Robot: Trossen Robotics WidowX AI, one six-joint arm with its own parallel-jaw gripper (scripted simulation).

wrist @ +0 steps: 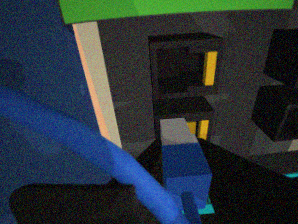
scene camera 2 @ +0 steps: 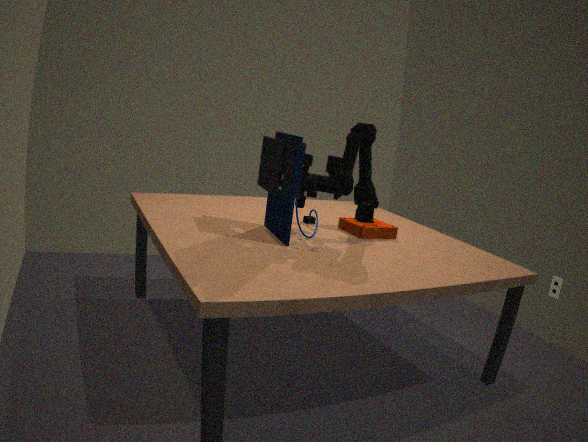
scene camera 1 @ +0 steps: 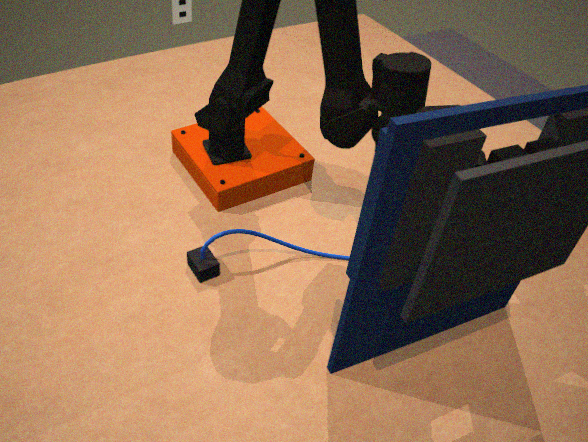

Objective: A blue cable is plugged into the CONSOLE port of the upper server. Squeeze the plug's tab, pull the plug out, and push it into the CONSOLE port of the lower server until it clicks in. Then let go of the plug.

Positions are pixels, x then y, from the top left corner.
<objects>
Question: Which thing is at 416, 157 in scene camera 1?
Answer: A blue rack panel.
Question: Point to a blue rack panel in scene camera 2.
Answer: At 279, 210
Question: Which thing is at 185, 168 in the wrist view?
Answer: A blue plug.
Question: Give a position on a black block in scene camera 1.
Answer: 208, 268
</objects>
